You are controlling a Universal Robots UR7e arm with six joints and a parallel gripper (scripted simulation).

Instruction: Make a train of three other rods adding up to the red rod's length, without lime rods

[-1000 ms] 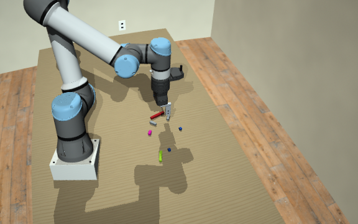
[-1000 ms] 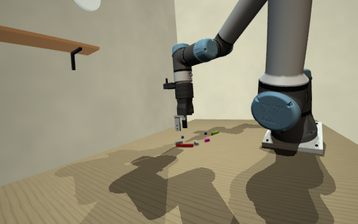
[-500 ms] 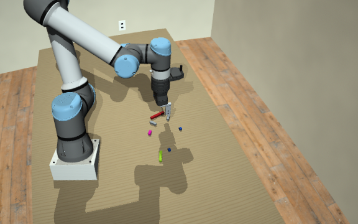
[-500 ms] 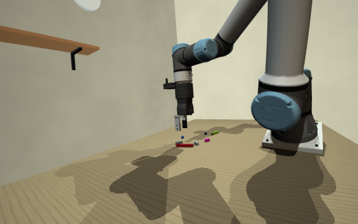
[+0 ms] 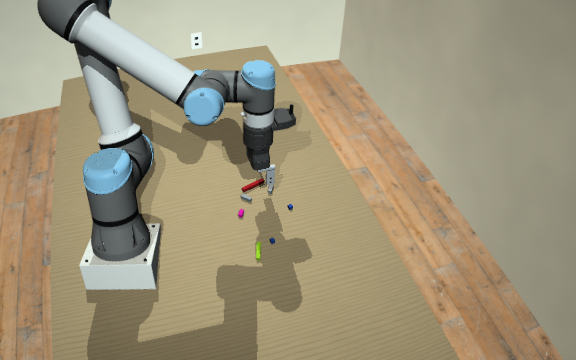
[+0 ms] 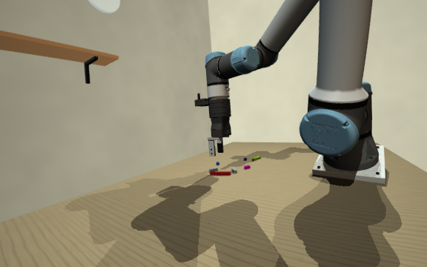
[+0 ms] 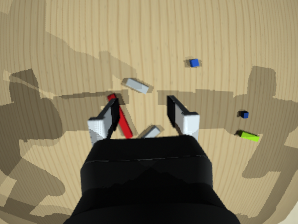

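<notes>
The lime rod is 200 mm to the right of my hand, 80 mm below it and 80 mm behind it. Round my hand: magenta rod 90 mm behind, 80 mm below, 60 mm to the right; red rod 80 mm below, 30 mm to the left, 30 mm behind.
</notes>
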